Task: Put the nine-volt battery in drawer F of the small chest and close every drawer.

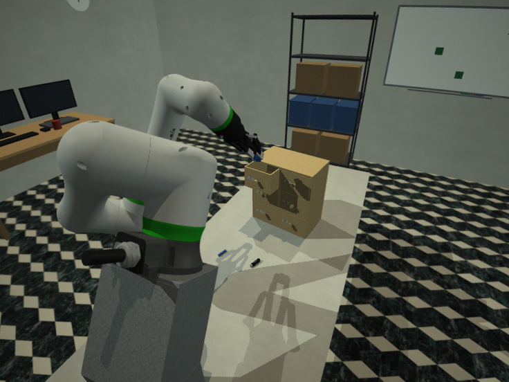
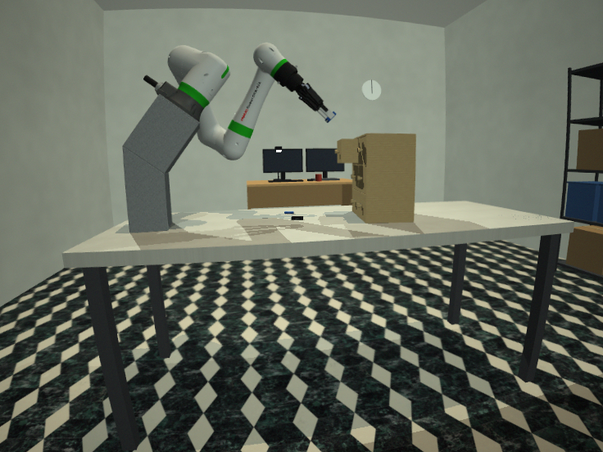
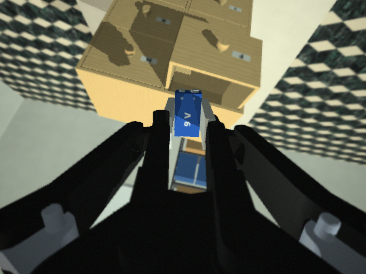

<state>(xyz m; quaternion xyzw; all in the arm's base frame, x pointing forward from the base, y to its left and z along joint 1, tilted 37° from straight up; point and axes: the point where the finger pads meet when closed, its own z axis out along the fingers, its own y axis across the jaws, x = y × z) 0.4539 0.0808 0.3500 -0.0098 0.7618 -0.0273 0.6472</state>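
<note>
My gripper is now 2 cm above the blue nine-volt battery and 1 cm short of it. Round my hand: black cylinder: 43 cm below, 13 cm behind, 8 cm to the right; blue cylinder: 43 cm below, 16 cm behind, 7 cm to the left.
</note>
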